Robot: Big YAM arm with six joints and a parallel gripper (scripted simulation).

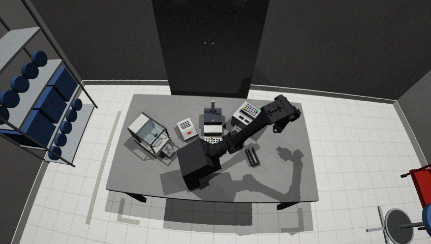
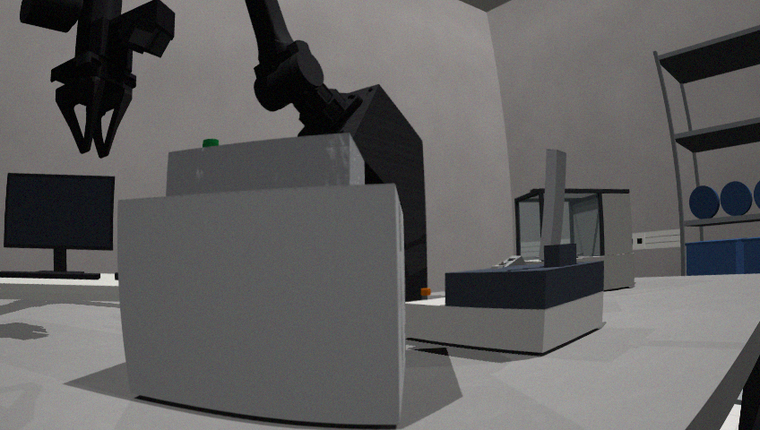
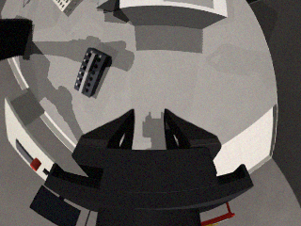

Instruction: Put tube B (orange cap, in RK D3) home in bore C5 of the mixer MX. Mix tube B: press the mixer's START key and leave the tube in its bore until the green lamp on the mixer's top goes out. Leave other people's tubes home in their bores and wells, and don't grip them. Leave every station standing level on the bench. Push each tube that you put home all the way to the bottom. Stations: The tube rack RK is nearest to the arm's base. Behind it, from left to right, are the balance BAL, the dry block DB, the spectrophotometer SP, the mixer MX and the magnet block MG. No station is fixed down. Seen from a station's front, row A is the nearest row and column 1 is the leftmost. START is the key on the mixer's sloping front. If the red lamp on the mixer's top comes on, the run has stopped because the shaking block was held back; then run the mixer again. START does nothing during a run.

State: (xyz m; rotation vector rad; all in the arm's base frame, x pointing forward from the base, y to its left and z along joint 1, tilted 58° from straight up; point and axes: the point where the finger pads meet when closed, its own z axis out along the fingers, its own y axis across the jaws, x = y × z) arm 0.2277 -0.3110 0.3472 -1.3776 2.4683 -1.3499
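Now: the tube rack RK 3 cm ahead of my hand, 43 cm to the left of it and 20 cm below it. Also, from my hand: magnet block 11 cm behind, 15 cm to the left, 19 cm below; then perforated shaking block 21 cm ahead, 13 cm to the left, 6 cm below; then green-capped tube 19 cm ahead, 9 cm to the left, 6 cm below.
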